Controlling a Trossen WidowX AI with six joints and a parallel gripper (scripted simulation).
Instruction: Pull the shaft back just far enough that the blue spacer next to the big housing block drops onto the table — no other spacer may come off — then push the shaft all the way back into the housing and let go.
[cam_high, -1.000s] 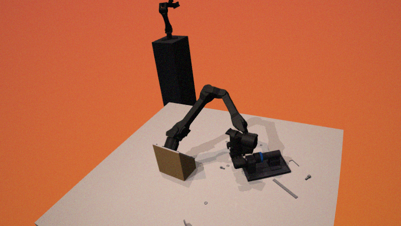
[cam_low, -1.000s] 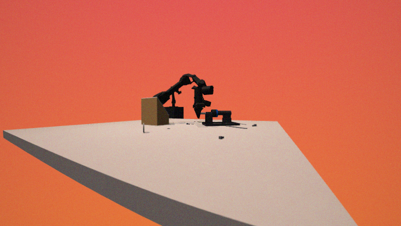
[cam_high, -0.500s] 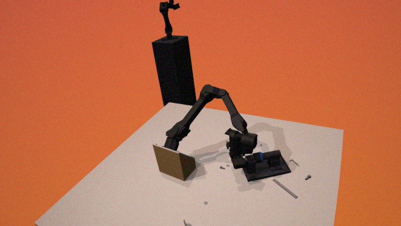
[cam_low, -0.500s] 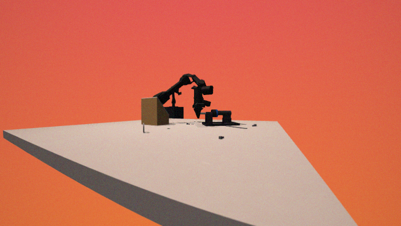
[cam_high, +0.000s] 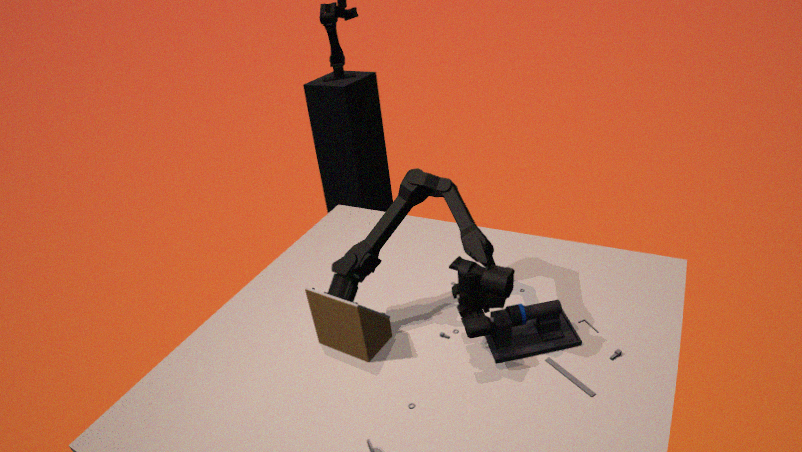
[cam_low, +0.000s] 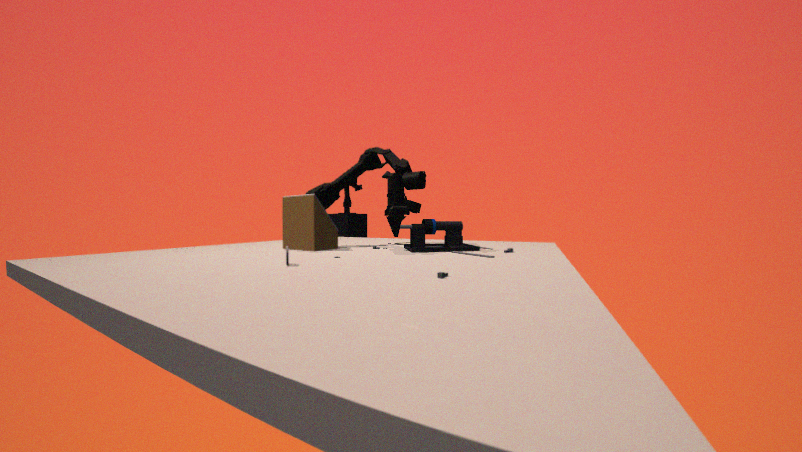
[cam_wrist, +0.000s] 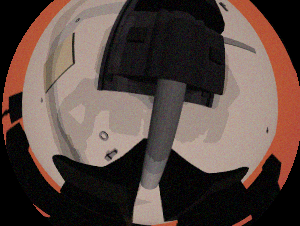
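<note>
Right now the grey shaft is 50 mm ahead of my gripper tip, 40 mm to the left of it and 30 mm above it. Also, from my gripper tip: grey bar (260 mm ahead, 40 mm below); hex key (240 mm ahead, 200 mm to the left, 40 mm below); blue spacer (100 mm ahead, 80 mm to the left, 30 mm above).
</note>
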